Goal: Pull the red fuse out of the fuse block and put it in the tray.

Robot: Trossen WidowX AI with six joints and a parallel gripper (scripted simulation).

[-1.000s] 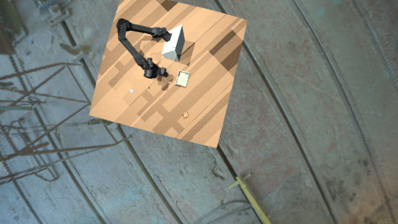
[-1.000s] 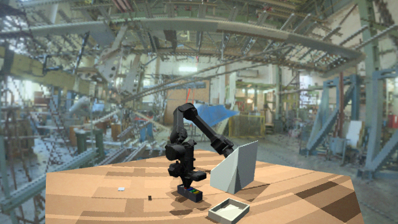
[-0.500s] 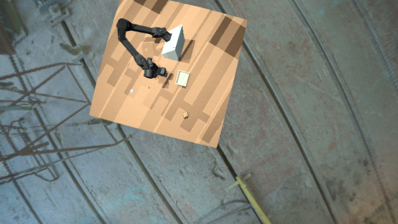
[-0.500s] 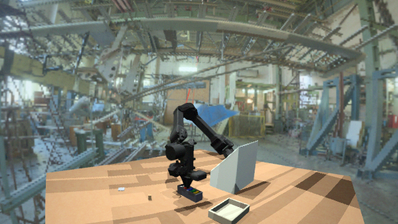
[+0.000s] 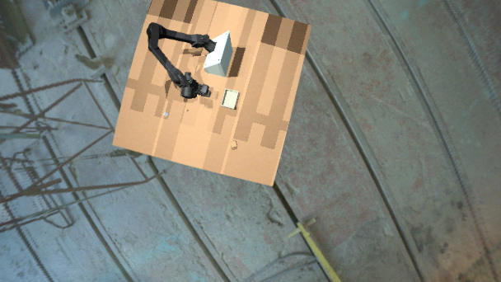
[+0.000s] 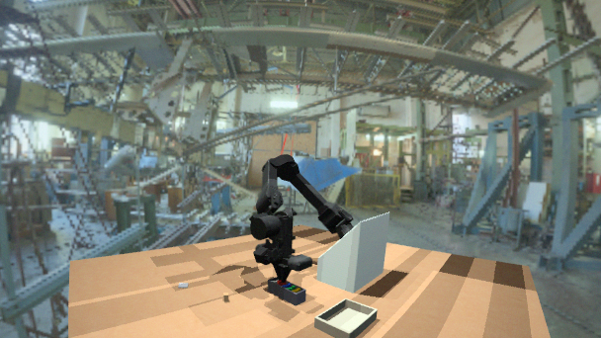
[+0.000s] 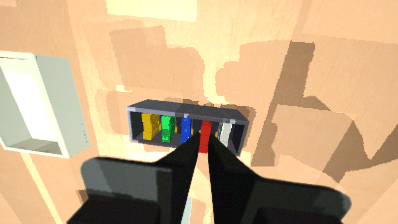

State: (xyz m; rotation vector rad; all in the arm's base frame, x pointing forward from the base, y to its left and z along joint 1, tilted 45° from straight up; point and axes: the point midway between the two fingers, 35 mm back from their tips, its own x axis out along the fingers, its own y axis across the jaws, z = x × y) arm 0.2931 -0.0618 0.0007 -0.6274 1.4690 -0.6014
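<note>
Now: the blue fuse 20 mm to the left of my gripper tip and 20 mm below it. Also, from my gripper tip: white fuse 20 mm to the right, 20 mm below; then green fuse 40 mm to the left, 20 mm below; then red fuse 10 mm below.
</note>
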